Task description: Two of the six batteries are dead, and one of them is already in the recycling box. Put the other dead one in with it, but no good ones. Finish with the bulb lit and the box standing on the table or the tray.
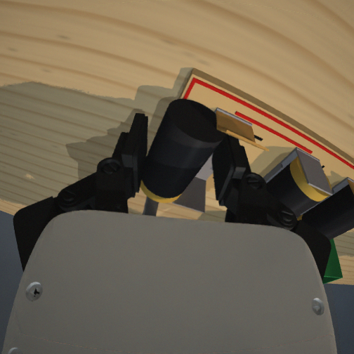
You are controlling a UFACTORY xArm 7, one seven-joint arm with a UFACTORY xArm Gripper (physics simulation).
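Note:
A dark battery (pixel 180 150) with a yellow band at its lower end lies tilted between the fingers of my gripper (pixel 182 136). The fingers are open, spread wider than the battery, with its near side close to the left finger and its upper right end over the right fingertip. A second battery (pixel 290 189) with a yellow band sits in a bay at the right, and a third dark battery (pixel 330 215) lies beyond it at the right edge. Part of a green object (pixel 334 262) shows at the lower right; I cannot tell if it is the recycling box. The bulb does not show.
The board (pixel 214 97) with red lines runs from upper middle to the right edge. A tan and grey contact plate (pixel 235 125) stands right of the held-over battery's top. Grey holder parts (pixel 191 194) show below between the fingers. The wooden table (pixel 100 30) lies around the board.

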